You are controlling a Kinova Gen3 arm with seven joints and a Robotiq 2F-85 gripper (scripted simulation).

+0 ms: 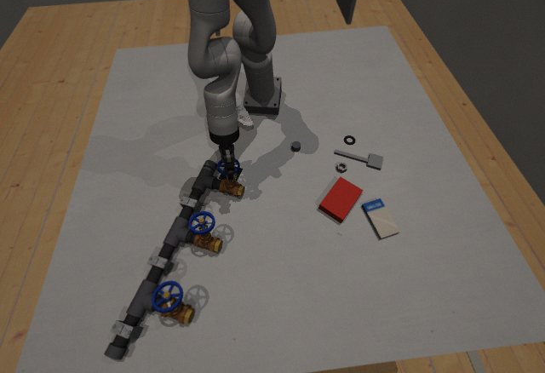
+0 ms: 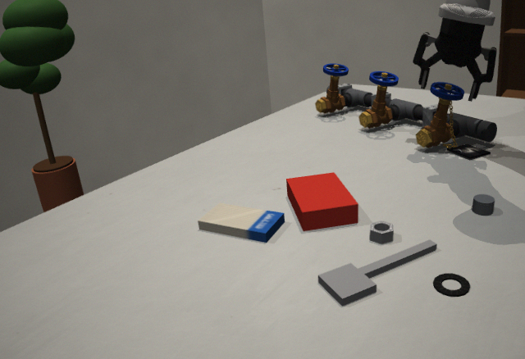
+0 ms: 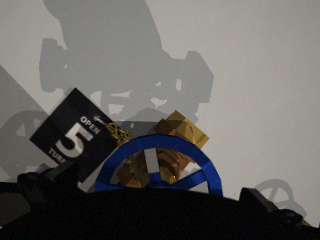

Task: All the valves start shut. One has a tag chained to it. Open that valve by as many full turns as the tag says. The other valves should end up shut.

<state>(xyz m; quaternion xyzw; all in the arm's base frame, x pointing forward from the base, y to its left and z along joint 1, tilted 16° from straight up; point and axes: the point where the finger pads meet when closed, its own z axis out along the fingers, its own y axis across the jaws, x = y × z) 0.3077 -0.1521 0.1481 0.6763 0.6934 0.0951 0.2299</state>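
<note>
Now: hand 120 mm above the black tag and 40 mm past it. Also, from my hand: red block (310 mm to the left, 130 mm ahead, 110 mm below); then small grey cylinder (230 mm to the left, 110 mm below, 100 mm behind); then grey paddle-shaped tool (440 mm to the left, 120 mm below).
</note>
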